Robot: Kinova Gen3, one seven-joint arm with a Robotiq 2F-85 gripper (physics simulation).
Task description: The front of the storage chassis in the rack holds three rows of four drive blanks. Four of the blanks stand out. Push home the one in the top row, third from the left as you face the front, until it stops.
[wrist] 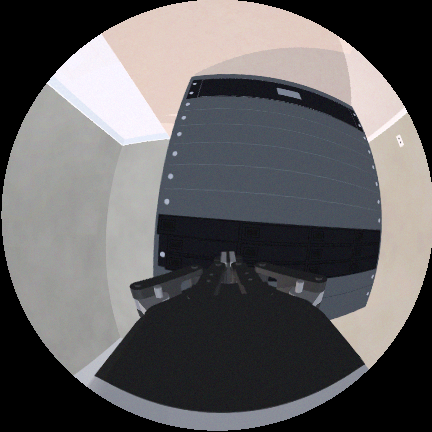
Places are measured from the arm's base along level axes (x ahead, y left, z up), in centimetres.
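Where they show: gripper, between the fingertips: [227, 259].
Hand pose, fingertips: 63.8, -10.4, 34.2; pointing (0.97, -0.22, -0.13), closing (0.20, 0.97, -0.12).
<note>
After its pixels a point has its place, as x, y, z.
The storage chassis [287, 241] @[70.2, -2.8, 32.1] is a dark band across the rack front, with three rows of blanks and small square latch marks. The top-row blank third from the left [327, 236] @[71.3, 4.6, 31.1] shows right of the middle of the band; its depth relative to its neighbours is too dark to tell. The top-left blank [200, 227] @[65.0, -14.3, 31.0] shows at the band's left end. My gripper [227, 259] @[63.8, -10.4, 34.2] is shut and empty. Its tips overlap the lower rows of the chassis in view, left of and below the third top-row blank. Contact cannot be told. My gripper hides part of the bottom row.
Grey rack panels [270, 165] @[71.3, -5.8, 20.1] rise above the chassis, with light round holes along both rack edges. A black panel with a pale label [289, 93] @[72.3, 0.9, -1.4] is at the rack's top. Grey wall [55, 215] shows left, beige wall [405, 225] right.
</note>
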